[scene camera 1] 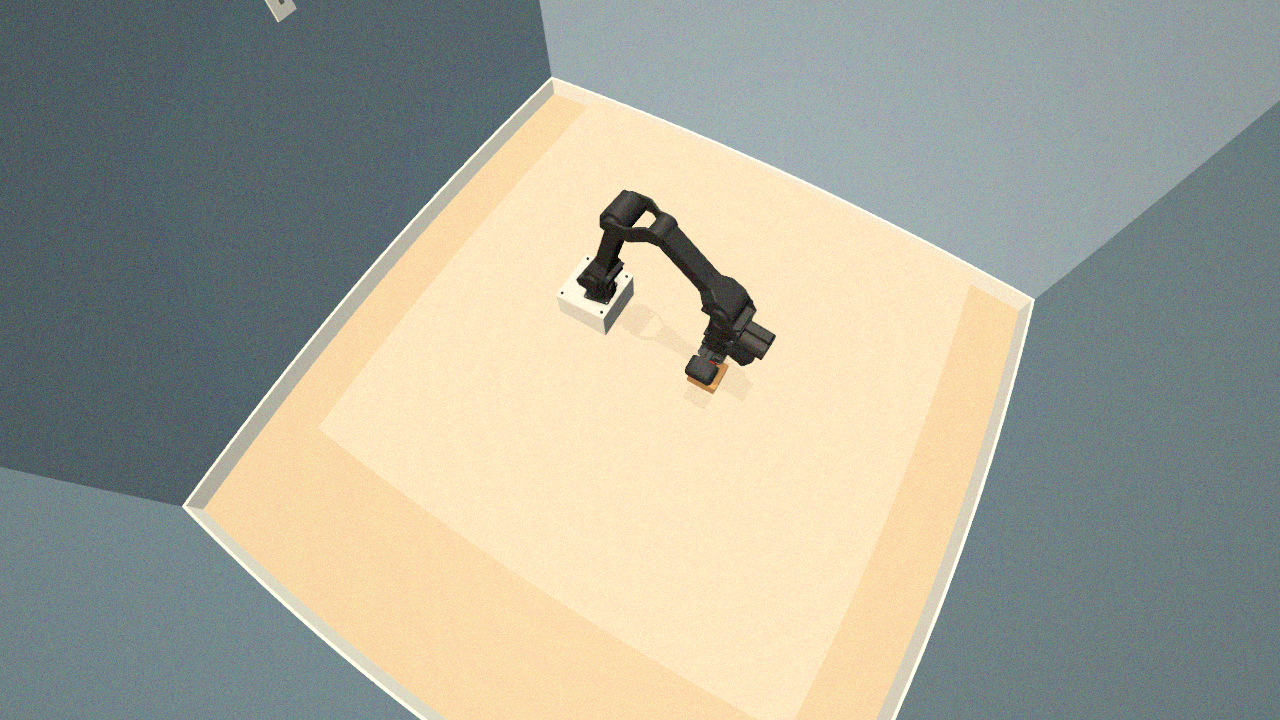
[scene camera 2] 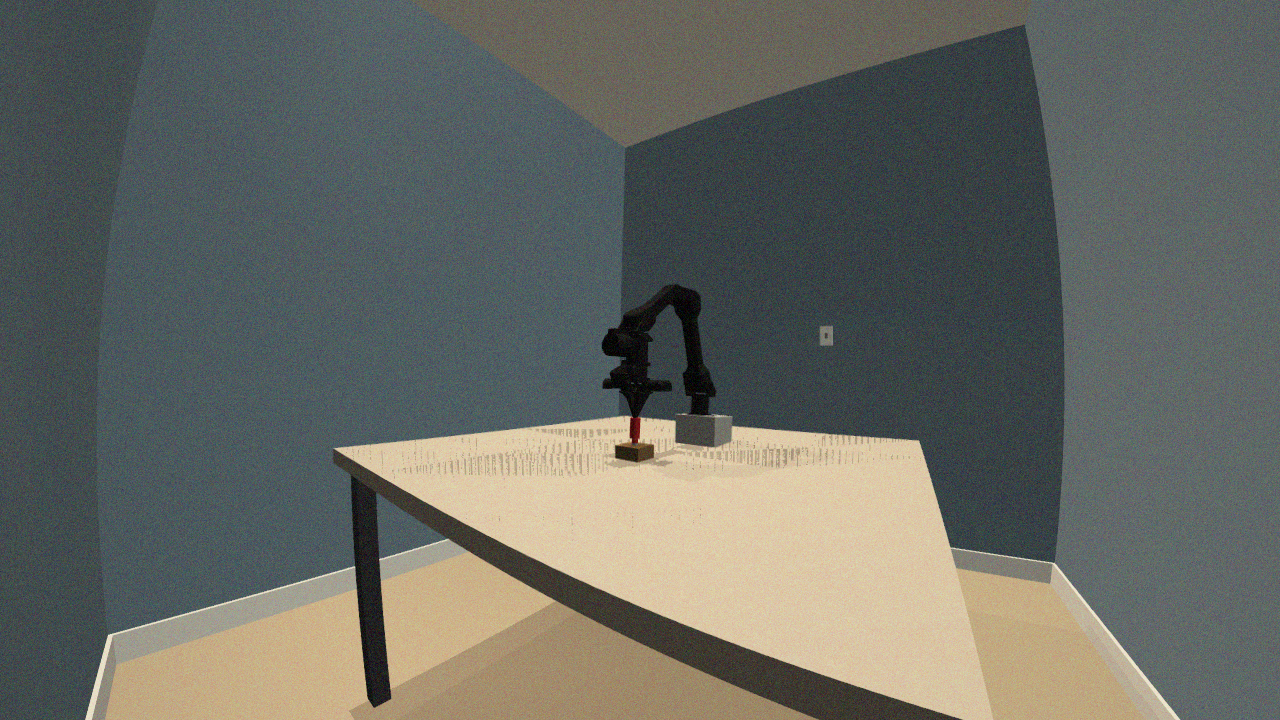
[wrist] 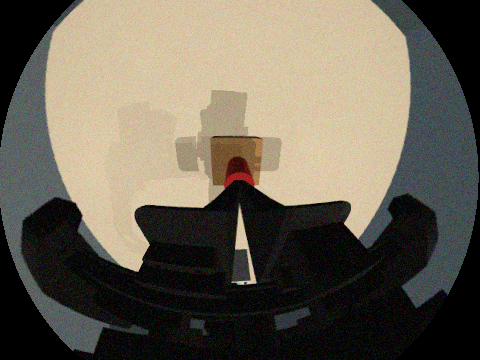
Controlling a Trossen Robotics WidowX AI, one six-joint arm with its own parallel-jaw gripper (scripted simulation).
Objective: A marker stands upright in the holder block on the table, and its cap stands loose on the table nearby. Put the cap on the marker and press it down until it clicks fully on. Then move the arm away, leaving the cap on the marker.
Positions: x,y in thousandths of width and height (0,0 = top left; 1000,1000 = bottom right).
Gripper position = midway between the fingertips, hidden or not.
Note:
In view: my gripper (scene camera 2: 496,580).
My gripper shows as well in scene camera 1 (scene camera 1: 557,498) and in the wrist view (wrist: 497,512).

